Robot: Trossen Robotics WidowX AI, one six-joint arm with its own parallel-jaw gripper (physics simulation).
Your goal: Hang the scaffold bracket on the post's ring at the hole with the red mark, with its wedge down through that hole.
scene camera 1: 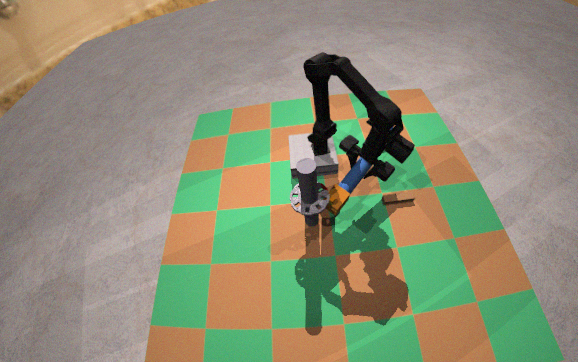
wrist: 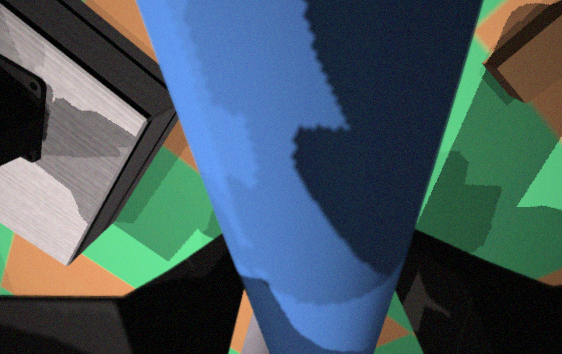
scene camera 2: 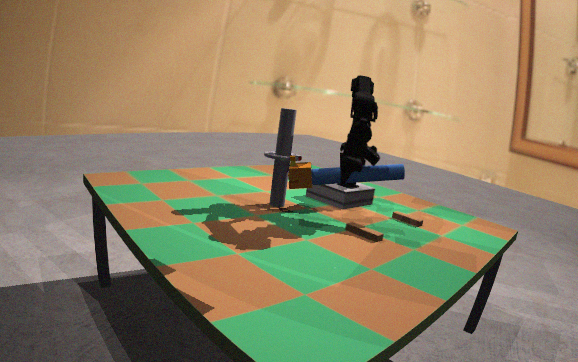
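The scaffold bracket has a blue tube [scene camera 1: 354,176] [scene camera 2: 390,172] [wrist: 270,150] and an orange head [scene camera 1: 338,200] [scene camera 2: 300,176]. My gripper [scene camera 1: 366,161] [scene camera 2: 352,169] [wrist: 313,230] is shut on the blue tube, which lies about level in scene camera 2. The grey post [scene camera 1: 307,186] [scene camera 2: 284,135] stands upright and carries a holed ring [scene camera 2: 269,154]. The orange head is close beside the post, mostly below ring height, with its upper part at the ring's edge. A little red shows there. Whether the wedge is in the marked hole, or the head touches the ring, I cannot tell.
The arm's grey base [scene camera 1: 300,149] [scene camera 2: 343,198] [wrist: 110,127] stands behind the post. Two brown blocks [scene camera 2: 364,232] lie on the green and orange checkered table; one block [scene camera 1: 398,200] [wrist: 537,65] also shows in scene camera 1 and the wrist view.
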